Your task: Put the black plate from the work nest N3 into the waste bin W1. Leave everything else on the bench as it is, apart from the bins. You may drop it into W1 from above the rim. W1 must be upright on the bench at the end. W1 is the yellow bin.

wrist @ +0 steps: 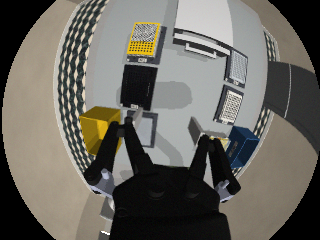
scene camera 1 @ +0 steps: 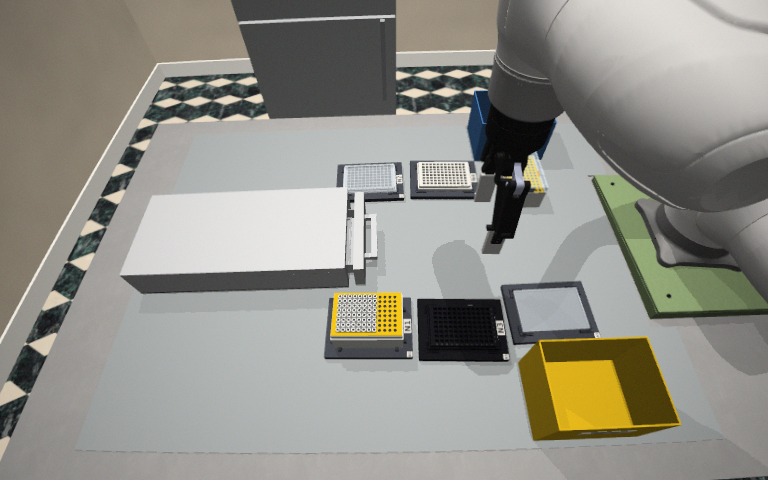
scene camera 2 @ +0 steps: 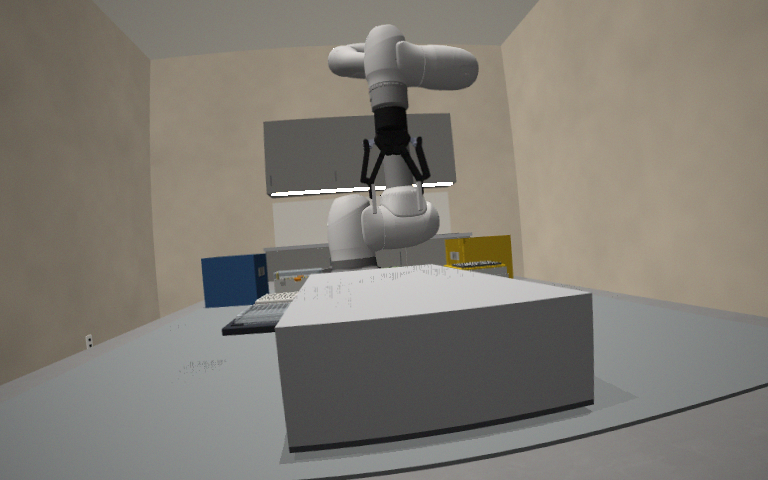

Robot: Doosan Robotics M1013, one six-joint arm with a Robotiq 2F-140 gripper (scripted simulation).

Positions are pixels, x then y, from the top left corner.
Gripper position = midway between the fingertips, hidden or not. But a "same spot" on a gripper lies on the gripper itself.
My gripper shows in the wrist view, in scene camera 1 (485,224) and in scene camera 2. A black plate shows in the wrist view (133,85) and in scene camera 1 (485,315). A yellow bin W1 shows in the wrist view (94,130), in scene camera 1 and in scene camera 2. One and the same spot on my gripper: (scene camera 2: 416,142) is (wrist: 102,170). One and the same spot on the yellow bin W1: (scene camera 2: 495,248) is (scene camera 1: 544,401).
